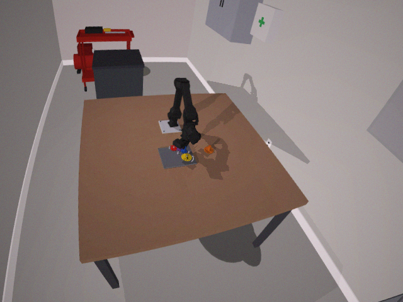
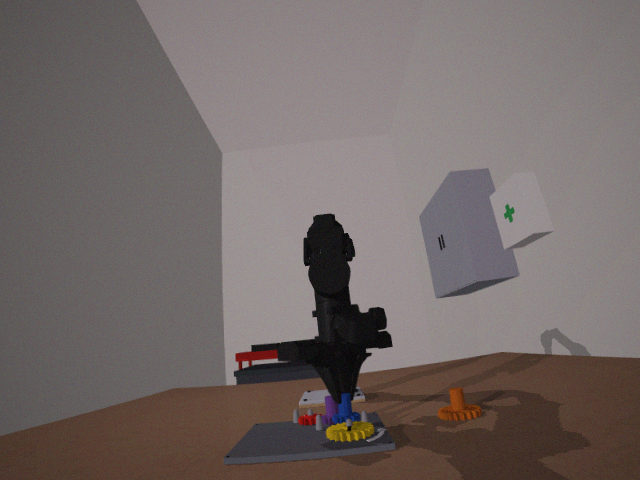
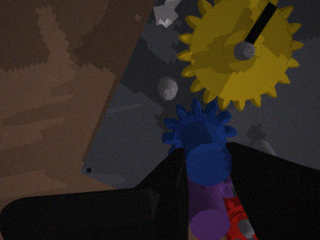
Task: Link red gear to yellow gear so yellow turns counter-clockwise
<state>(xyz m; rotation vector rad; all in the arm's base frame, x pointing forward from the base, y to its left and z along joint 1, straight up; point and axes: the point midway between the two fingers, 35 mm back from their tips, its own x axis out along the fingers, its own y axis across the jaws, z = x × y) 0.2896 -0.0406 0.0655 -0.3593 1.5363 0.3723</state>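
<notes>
Right now my gripper tip is 3 cm past the purple gear, 2 cm to the left of it and 2 cm above it. The rest, counted from my gripper tip: blue gear: 1 cm below; yellow gear: 5 cm ahead, 3 cm below; red gear: 5 cm to the right, 5 cm behind, 3 cm below.
</notes>
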